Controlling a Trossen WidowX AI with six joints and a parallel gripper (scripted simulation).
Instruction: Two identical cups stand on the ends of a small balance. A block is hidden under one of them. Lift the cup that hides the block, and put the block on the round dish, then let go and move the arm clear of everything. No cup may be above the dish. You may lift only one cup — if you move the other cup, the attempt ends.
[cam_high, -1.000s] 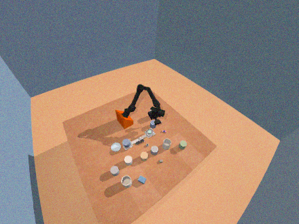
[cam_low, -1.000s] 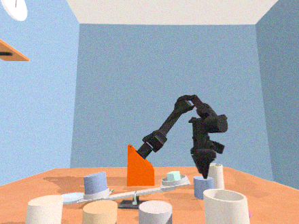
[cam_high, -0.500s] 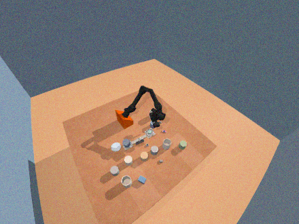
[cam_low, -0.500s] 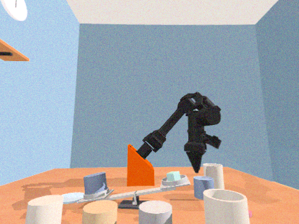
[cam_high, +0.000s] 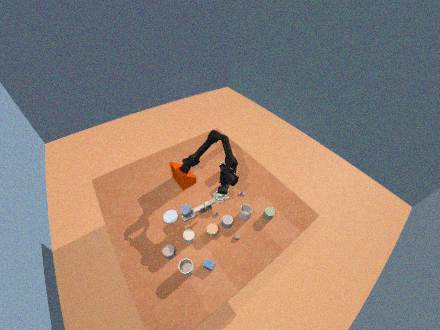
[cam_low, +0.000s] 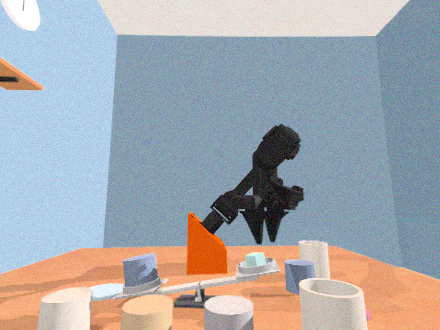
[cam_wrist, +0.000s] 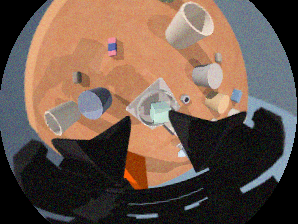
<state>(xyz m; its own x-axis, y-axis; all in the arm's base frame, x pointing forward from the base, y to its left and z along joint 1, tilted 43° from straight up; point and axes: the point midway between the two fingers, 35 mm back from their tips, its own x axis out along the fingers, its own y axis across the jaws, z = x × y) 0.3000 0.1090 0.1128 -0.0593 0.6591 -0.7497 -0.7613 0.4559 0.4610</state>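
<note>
The pale green block is 40 mm below my gripper tip, 30 mm to the right of it and 10 mm ahead of it. Round my gripper tip: pink-blue block 160 mm to the left, 120 mm below, 40 mm ahead; green cylinder 310 mm ahead, 180 mm to the left, 90 mm below; round pale blue dish 390 mm to the right, 120 mm below, 70 mm behind.
</note>
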